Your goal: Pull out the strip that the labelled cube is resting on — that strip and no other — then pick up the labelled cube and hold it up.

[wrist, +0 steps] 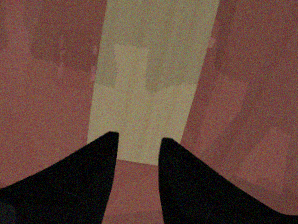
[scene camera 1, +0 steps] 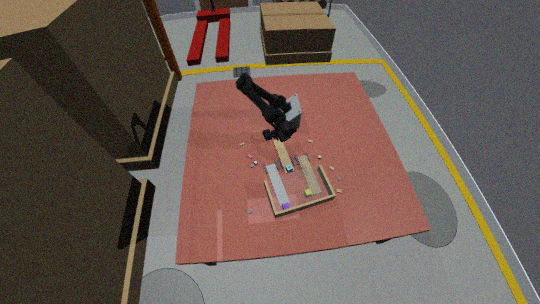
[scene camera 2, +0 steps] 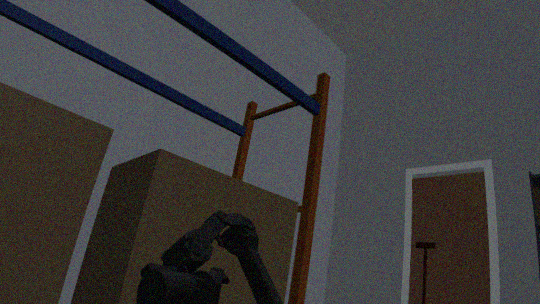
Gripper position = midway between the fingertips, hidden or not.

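The wrist view shows my gripper [wrist: 139, 144] and a tan strip [wrist: 148, 66]. In scene camera 2 the tan strip is out of frame.
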